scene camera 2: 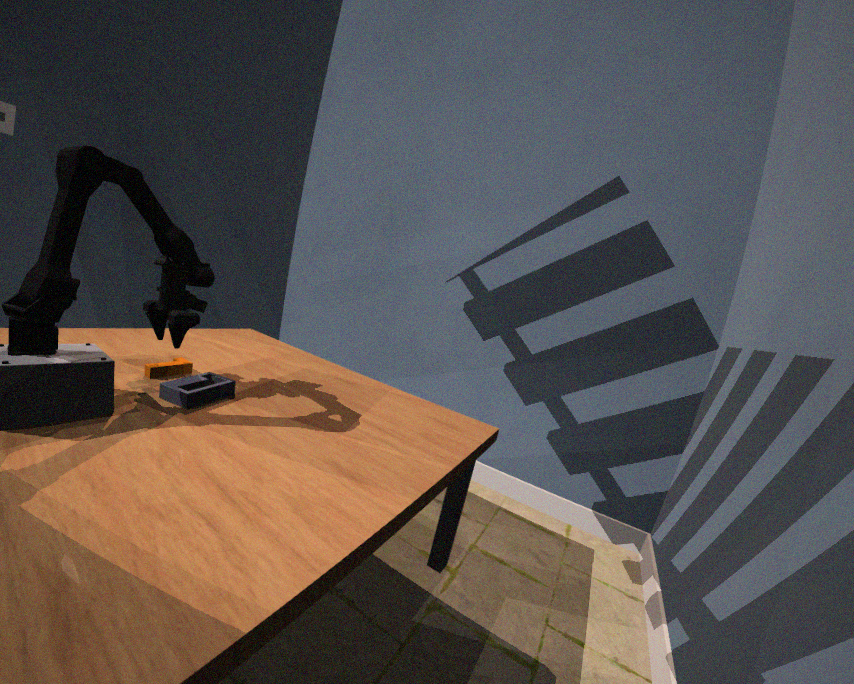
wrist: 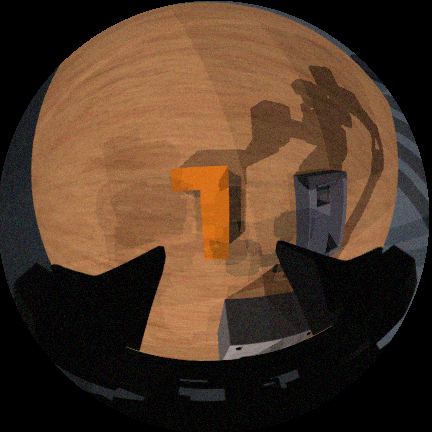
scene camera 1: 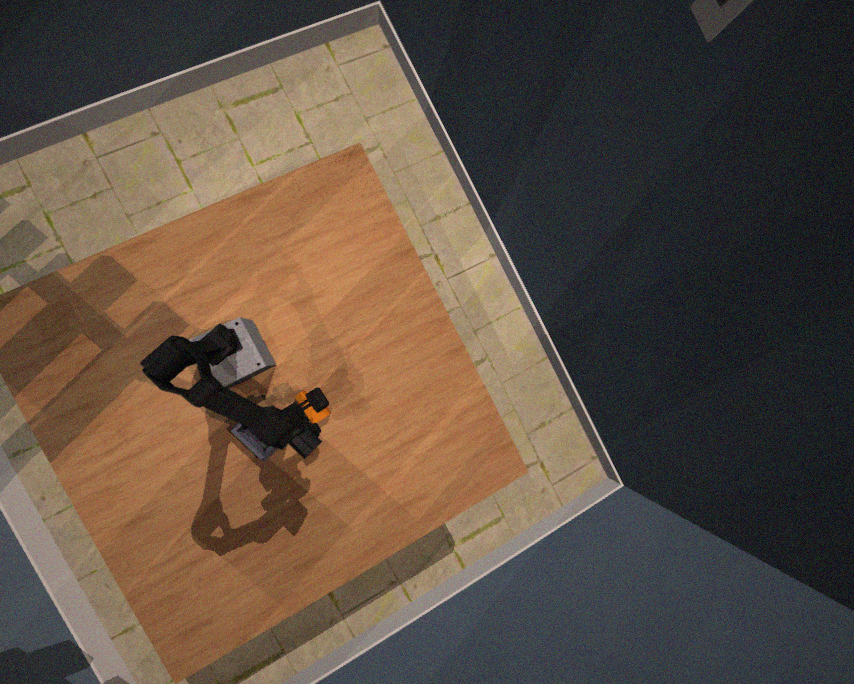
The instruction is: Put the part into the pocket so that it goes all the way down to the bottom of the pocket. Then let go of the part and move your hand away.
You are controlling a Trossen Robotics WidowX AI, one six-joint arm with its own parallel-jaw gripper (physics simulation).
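Frame: origin at the arm's base, x ahead, y up, z right, level; metres.
Where they show: gripper, fingertip midpoint: [scene camera 2: 168, 344] [wrist: 221, 249] [scene camera 1: 301, 409]; arm's base, link origin: [scene camera 2: 31, 351] [scene camera 1: 227, 342].
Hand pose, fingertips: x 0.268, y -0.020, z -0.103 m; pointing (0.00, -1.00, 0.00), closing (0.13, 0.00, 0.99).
Note:
Things, the pixels of their top centre, and the offset from my fingertips. Level surfaces: height alone.
- orange L-shaped part, top centre: [wrist: 201, 217] [scene camera 2: 167, 362] [scene camera 1: 312, 405] dx +0.006, dy -0.055, dz -0.018 m
- dark blue-grey block with the pocket, top centre: [wrist: 330, 220] [scene camera 2: 199, 381] [scene camera 1: 257, 436] dx +0.021, dy -0.049, dz +0.168 m
- wooden table, surface height: dy -0.085 m
The orange L-shaped part [scene camera 1: 318, 415] [scene camera 2: 168, 369] [wrist: 215, 215] lies flat on the table. In the wrist view its long arm runs toward the gripper and its short arm points left at the far end. The dark blue-grey block with the pocket [scene camera 1: 250, 443] [scene camera 2: 174, 394] [wrist: 304, 215] stands apart from it, to its right in the wrist view; the right finger hides its near corner there, and the arm covers much of it in scene camera 1. My gripper [scene camera 2: 168, 342] [wrist: 221, 249] is open and empty, pointing down above the part, with a gap between fingertips and part.
The grey robot base box [scene camera 1: 245, 356] [scene camera 2: 57, 391] [wrist: 265, 320] stands on the wooden table [scene camera 1: 399, 456] [scene camera 2: 285, 498] [wrist: 125, 75], near the part and the block. The arm's shadow falls across the table beyond the block. A table edge and leg show in scene camera 2.

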